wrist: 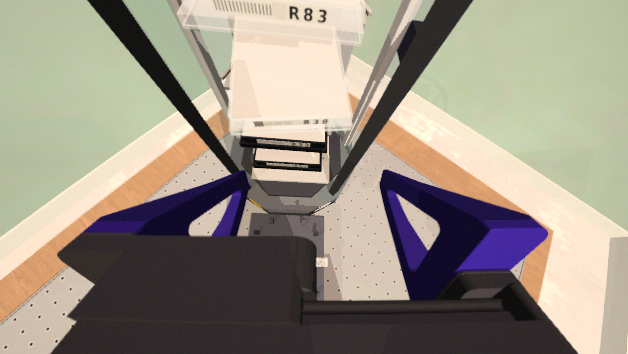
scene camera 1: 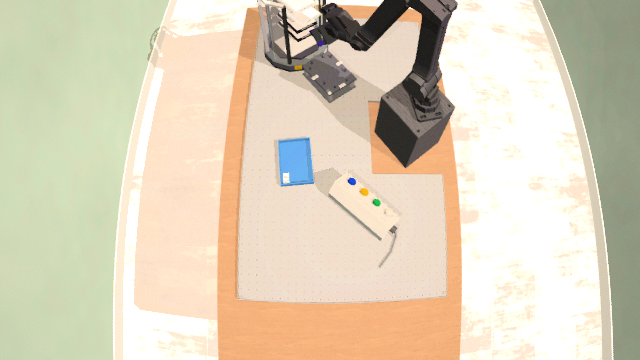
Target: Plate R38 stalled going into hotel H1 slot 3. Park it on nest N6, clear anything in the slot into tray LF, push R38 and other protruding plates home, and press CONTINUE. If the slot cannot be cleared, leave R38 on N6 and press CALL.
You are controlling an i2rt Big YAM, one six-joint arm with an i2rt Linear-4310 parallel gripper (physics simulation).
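Observation:
Plate R38 is a clear-edged white plate in the hotel, sticking out toward the gripper below plate R83. Two dark-edged plates sit lower in the hotel. My gripper is open and empty, its blue fingers wide apart in front of the hotel; in the scene view it is partly hidden beside the hotel's right side. Nest N6 is a dark block at the foot of the hotel with no plate on it. What lies inside slot 3 is hidden.
The blue tray lies nearer the table's middle. A cream button box with blue, yellow, green and white buttons stands to its right, with a grey cable. The arm's dark base block stands at the right. Two black hotel posts rise in front of the plates.

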